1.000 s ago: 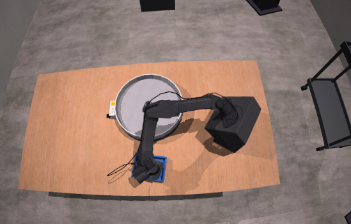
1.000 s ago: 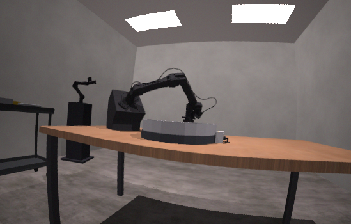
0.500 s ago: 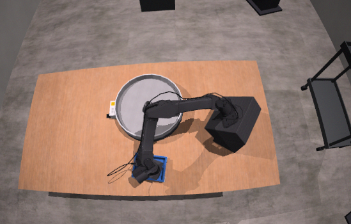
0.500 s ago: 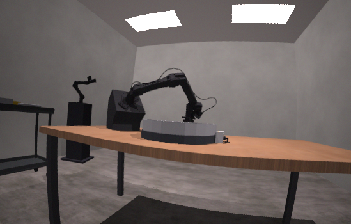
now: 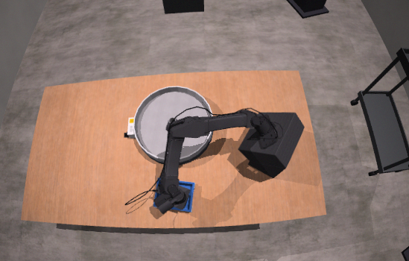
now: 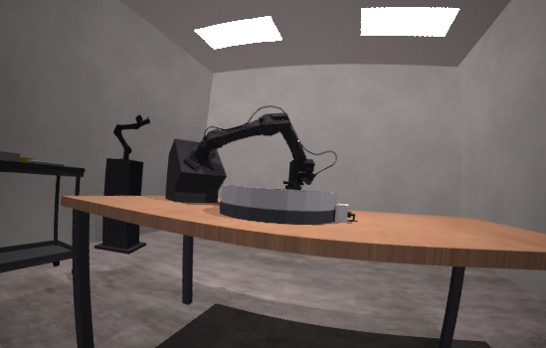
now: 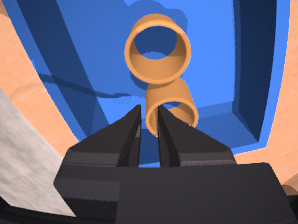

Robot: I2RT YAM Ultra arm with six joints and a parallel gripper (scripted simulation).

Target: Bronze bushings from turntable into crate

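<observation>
My gripper is now 4 cm to the left of the blue crate, 3 cm short of it and 2 cm above it. Also, from my hand: round grey turntable (39 cm to the right, 10 cm behind, 1 cm above).
</observation>
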